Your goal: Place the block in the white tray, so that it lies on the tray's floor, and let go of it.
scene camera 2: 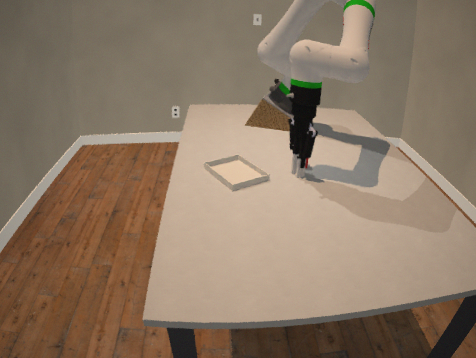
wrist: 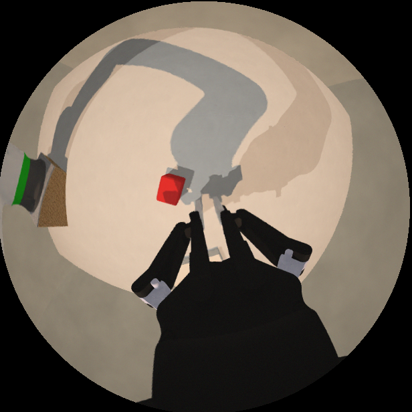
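Where they show: gripper, fingertip midpoint: (scene camera 2: 297, 174); arm's base, origin of the base link: (scene camera 2: 283, 104).
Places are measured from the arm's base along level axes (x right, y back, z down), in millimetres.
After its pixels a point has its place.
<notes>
The red block (scene camera 2: 307, 163) {x 14, y -451, z 75 mm} (wrist: 171, 189) sits on the table. In the wrist view it lies to the left of the fingertips, outside the gap between them; in the scene view a thin strip of it shows behind the fingers. My gripper (scene camera 2: 298, 172) {x 58, y -492, z 94 mm} (wrist: 207, 204) is drawn nearly together, with a narrow gap and no block between the fingers. Its tips are low, close to the table beside the block. The white tray (scene camera 2: 250, 183) {x 216, y -557, z 86 mm} stands left of the gripper in the scene view, apart from it. Part of the tray's rim (wrist: 213, 252) shows between the fingers in the wrist view; the rest is hidden.
A brown wedge-shaped stand (scene camera 2: 267, 117) {x 80, y -58, z 44 mm} (wrist: 56, 200) carries the arm's base, behind the gripper in the scene view. The table (scene camera 2: 240, 260) {x 280, y -889, z 94 mm} reaches well toward the scene camera. The arm's shadows fall to the right of the gripper in the scene view.
</notes>
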